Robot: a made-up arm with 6 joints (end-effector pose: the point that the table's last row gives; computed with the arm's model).
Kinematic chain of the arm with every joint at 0, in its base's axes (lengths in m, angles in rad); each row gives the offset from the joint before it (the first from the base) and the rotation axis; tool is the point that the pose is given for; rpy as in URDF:
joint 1: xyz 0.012 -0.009 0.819 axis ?
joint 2: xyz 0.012 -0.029 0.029 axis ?
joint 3: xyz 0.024 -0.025 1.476 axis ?
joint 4: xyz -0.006 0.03 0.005 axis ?
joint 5: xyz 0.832 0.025 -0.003 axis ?
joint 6: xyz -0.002 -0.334 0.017 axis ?
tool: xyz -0.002 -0.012 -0.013 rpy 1.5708 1.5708 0
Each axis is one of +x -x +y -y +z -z.
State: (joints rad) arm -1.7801 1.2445 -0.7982 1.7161 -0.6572 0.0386
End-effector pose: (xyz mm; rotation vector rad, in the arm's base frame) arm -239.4 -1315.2 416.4 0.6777 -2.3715 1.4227
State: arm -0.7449 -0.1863 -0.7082 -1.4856 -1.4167 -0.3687
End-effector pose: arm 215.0 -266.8 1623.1 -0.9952 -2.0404 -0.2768
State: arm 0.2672 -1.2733 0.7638 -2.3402 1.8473 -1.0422
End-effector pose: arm -1560.5 -240.1 2136.0 -0.1710 -0.1814 -2.0651
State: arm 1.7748 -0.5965 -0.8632 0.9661 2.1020 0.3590
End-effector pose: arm 212.2 97.8 2122.9 0.7741 0.4811 1.9804
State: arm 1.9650 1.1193 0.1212 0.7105 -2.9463 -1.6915
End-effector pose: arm -507.6 1898.9 875.1 1.0273 -0.7170 -2.0068
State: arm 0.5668 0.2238 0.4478 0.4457 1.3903 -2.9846
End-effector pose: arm 1106.3 342.4 2586.3 0.5443 -2.5083 -1.6641
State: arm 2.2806 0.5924 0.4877 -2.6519 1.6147 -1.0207
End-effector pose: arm -1260.3 1091.6 1841.6 -1.4114 -1.4000 0.5589
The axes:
joint 1: +z
joint 2: +y
joint 3: -y
joint 4: -x
joint 5: -y
joint 6: -x

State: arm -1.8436 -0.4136 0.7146 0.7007 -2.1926 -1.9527
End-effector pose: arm -130.0 416.5 3046.5 -1.8526 1.3555 -0.6065
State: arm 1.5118 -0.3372 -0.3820 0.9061 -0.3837 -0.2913
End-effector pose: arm 253.8 357.0 2465.7 -0.0874 0.9402 -0.4674
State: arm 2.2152 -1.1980 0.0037 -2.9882 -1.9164 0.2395
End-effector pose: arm 383.7 -996.8 2170.5 1.7392 0.4225 -2.0829
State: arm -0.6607 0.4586 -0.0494 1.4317 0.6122 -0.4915
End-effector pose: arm 1198.2 -1023.1 2035.6 0.4727 0.9598 -1.6017
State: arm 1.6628 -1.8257 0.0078 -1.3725 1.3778 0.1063
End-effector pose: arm 215.9 -1329.7 1372.0 -1.1281 -1.1382 -1.4831
